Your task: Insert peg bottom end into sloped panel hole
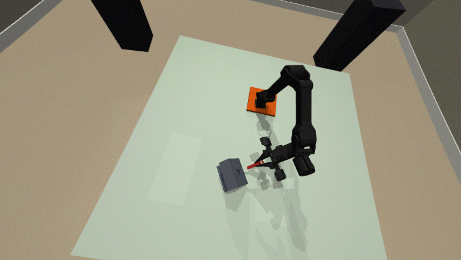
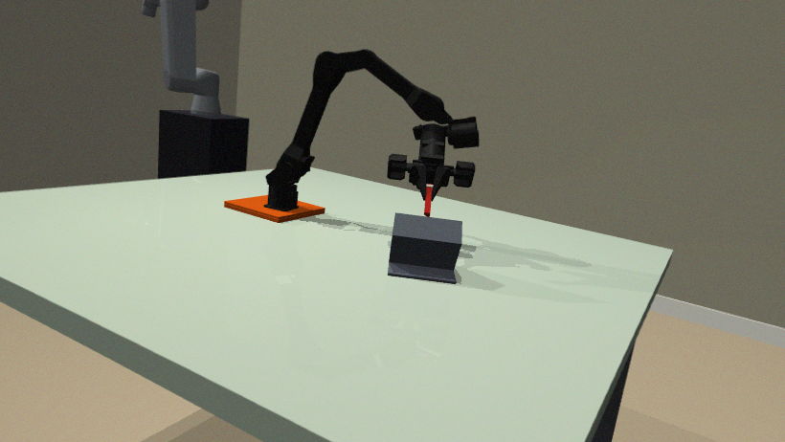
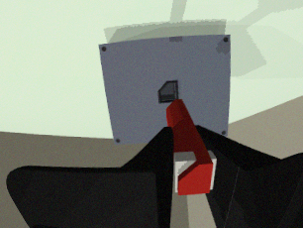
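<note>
The grey sloped panel is 9 cm to the right of my gripper tip, 7 cm below it and 3 cm ahead of it. Also, from my gripper tip: red peg: 1 cm to the left, 1 cm above.
</note>
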